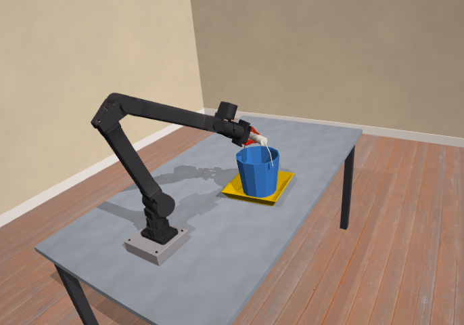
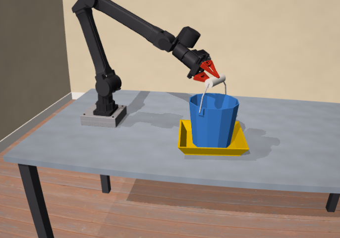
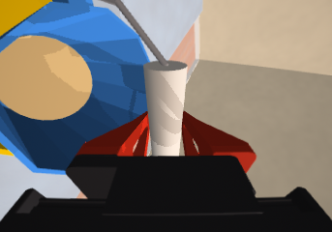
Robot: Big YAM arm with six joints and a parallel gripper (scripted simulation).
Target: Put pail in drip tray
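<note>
Now: the pail handle 3 cm below my hand. From my hand the other things lie so: yellow drip tray 25 cm below; then blue pail 10 cm below.
</note>
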